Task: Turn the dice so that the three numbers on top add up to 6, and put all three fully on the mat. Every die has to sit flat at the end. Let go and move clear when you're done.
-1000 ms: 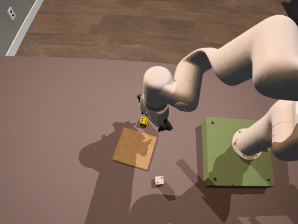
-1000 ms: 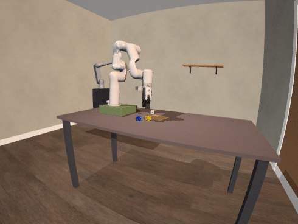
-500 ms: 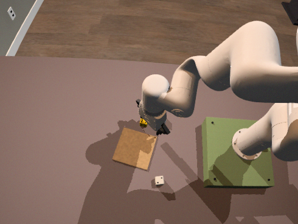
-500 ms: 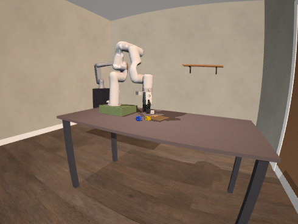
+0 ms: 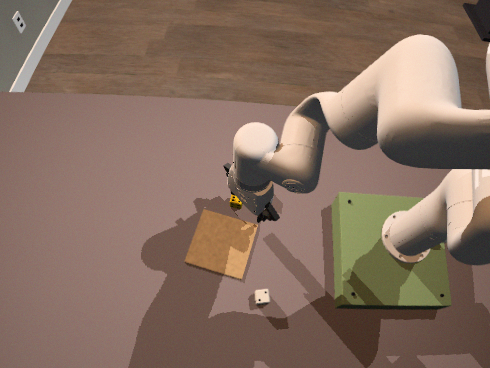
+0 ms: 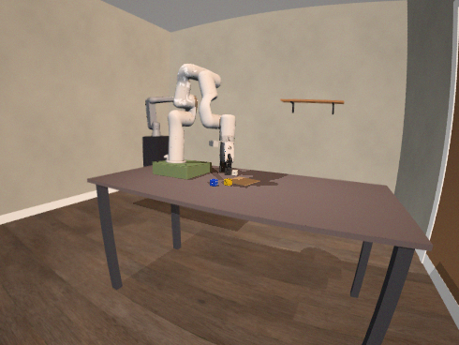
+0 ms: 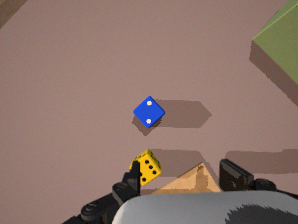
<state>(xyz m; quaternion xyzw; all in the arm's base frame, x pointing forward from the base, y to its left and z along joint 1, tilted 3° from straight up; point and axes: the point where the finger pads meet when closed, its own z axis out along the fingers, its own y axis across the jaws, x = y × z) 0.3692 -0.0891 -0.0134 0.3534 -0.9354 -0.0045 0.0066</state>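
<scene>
Right now the yellow die is 3 cm ahead of my hand, 3 cm to the right of it and 4 cm below it. Round my hand: blue die (3 cm behind, 7 cm to the right, 4 cm below); then tan mat (6 cm ahead, 8 cm to the left, 6 cm below); then white die (3 cm behind, 21 cm to the left, 4 cm below).
</scene>
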